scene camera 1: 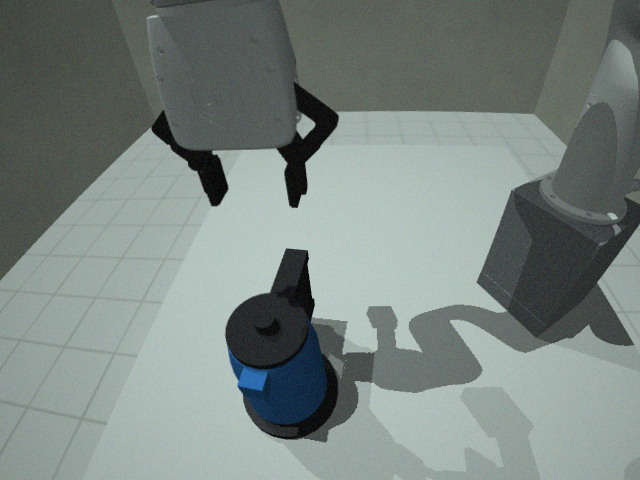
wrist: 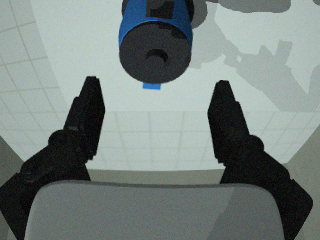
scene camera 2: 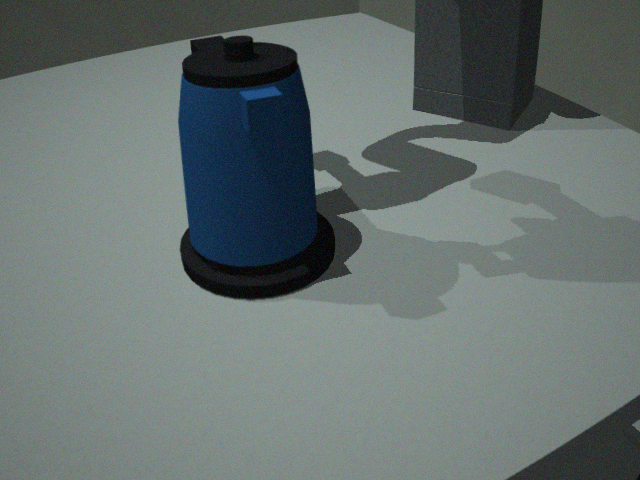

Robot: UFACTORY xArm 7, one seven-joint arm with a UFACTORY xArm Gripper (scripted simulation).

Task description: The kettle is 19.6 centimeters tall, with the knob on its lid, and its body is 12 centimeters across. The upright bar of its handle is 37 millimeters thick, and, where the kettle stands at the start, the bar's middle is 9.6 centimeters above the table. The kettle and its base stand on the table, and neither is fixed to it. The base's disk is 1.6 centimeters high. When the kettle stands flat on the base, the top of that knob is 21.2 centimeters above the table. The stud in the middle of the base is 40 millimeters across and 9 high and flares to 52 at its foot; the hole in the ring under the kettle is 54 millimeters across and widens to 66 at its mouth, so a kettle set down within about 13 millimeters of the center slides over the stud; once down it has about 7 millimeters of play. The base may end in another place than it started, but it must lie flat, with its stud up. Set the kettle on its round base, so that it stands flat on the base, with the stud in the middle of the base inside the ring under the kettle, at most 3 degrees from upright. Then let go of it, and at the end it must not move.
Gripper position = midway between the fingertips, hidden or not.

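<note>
There is a blue kettle, which I find at (scene camera 2: 251,203) and again at (scene camera 1: 280,361). A round black base is here as well, at (scene camera 2: 312,266) and (scene camera 1: 305,427). And my own gripper (scene camera 1: 257,198) (wrist: 157,93) is in sight too.
</note>
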